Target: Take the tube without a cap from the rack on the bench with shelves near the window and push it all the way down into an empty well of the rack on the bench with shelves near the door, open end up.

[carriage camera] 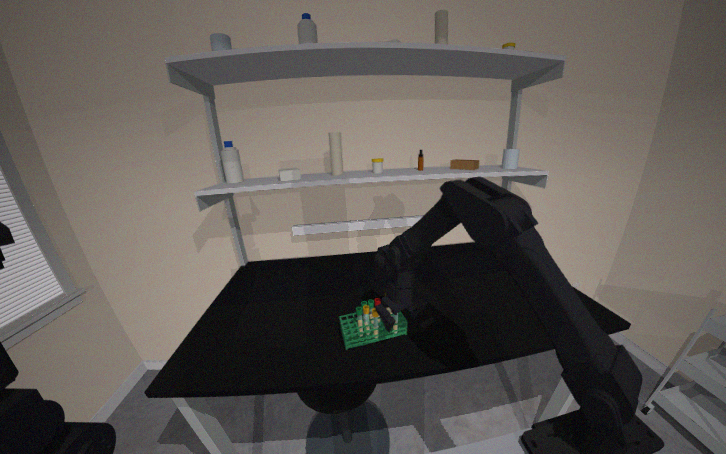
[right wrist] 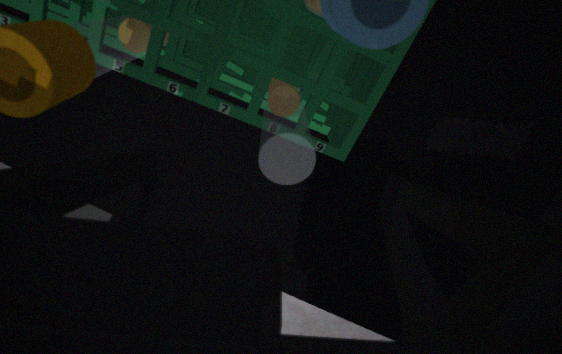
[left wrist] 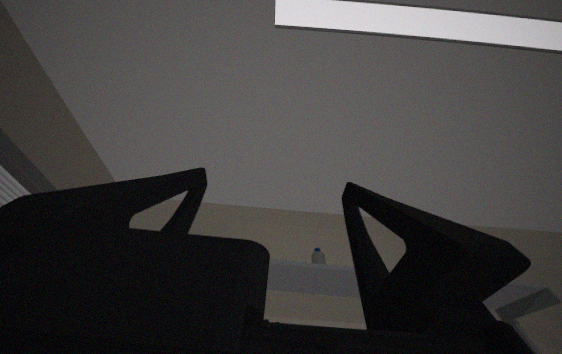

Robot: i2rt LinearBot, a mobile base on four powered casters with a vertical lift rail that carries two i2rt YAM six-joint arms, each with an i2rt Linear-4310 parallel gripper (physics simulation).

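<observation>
The green rack stands on the black bench below shelves, with a window at the left. The tube without a cap is clear and stands upright at the rack's front right, in the column marked 8. My right gripper is open, pointing down at the rack's right part. In the right wrist view the uncapped tube's mouth appears between its dark, hard-to-see fingers. My left gripper is open and empty, raised toward the ceiling. The other rack does not show.
Capped tubes stand near the uncapped one: an orange cap, a red cap and a blue cap. The lower shelf holds bottles and boxes. A stool is under the bench's front edge. A white cart stands at the right.
</observation>
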